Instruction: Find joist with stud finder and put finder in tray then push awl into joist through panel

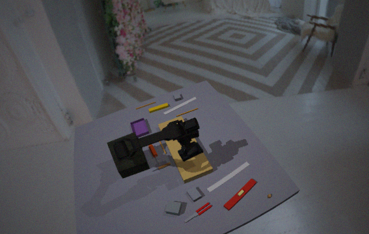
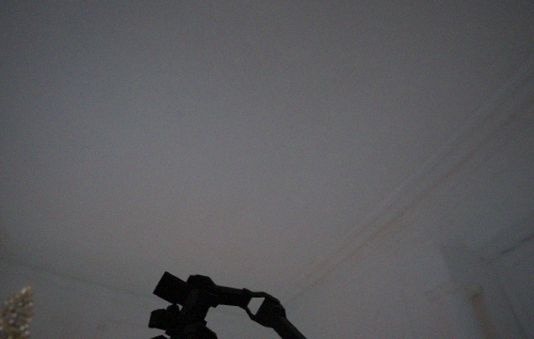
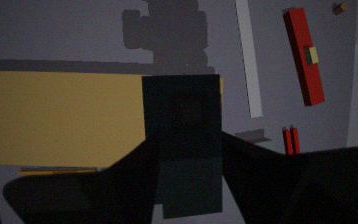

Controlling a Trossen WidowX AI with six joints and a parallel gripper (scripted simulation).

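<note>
My gripper tip is 26 cm past the purple tray, 49 cm to the right of it and 15 cm above it. Also, from my gripper tip: red level (16 cm ahead, 30 cm to the right, 15 cm below); then yellow bar (7 cm behind, 65 cm to the left, 16 cm below); then stud finder (1 cm ahead, 2 cm above).
</note>
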